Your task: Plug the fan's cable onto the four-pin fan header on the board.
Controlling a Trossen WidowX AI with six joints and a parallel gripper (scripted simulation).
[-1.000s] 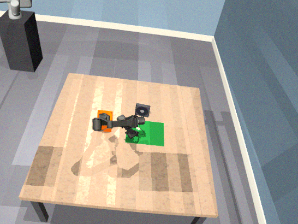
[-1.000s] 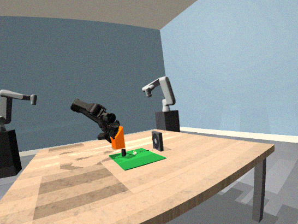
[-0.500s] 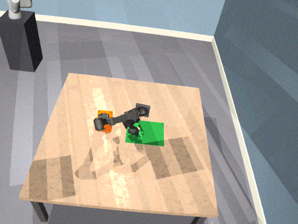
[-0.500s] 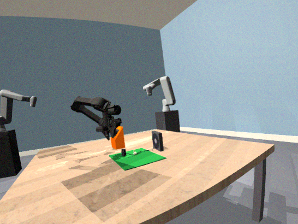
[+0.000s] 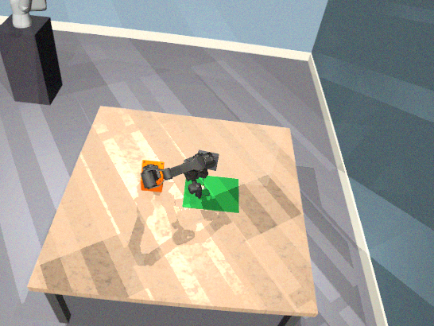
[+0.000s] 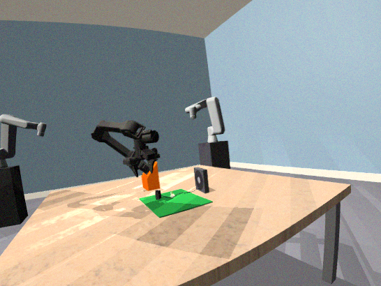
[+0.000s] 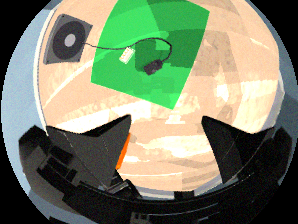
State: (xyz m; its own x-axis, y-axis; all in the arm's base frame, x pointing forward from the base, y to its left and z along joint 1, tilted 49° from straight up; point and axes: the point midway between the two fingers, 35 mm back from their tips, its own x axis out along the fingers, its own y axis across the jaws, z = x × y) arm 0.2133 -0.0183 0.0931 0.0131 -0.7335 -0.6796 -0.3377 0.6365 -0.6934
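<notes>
Right now my gripper tip is 50 mm short of the dark cable plug, 40 mm to the right of it and 100 mm above it. From my gripper tip the other things lie so: black fan (80 mm ahead, 260 mm to the left, 60 mm below); then green board (120 mm ahead, 80 mm to the left, 130 mm below).
</notes>
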